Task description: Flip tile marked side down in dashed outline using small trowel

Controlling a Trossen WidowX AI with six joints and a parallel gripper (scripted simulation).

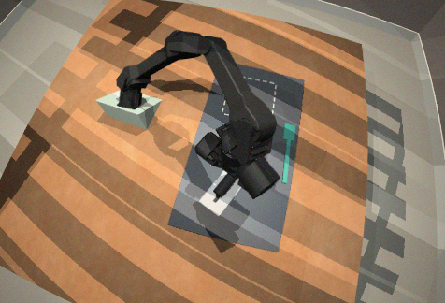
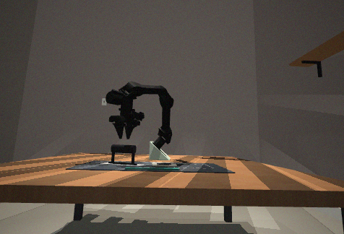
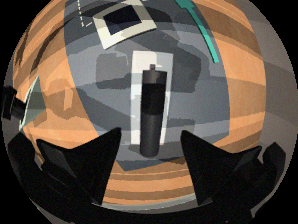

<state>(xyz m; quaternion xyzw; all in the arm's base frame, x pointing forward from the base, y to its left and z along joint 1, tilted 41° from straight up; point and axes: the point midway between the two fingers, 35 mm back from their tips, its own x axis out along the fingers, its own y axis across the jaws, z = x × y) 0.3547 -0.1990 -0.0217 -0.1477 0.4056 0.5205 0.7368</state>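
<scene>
Now: gripper tip 140 mm to the right of the grey mat, 140 mm above it and 30 mm short of it. Round my gripper tip: teal trowel 170 mm ahead, 160 mm to the left, 110 mm below; tile 190 mm to the left, 110 mm below, 20 mm ahead.
</scene>
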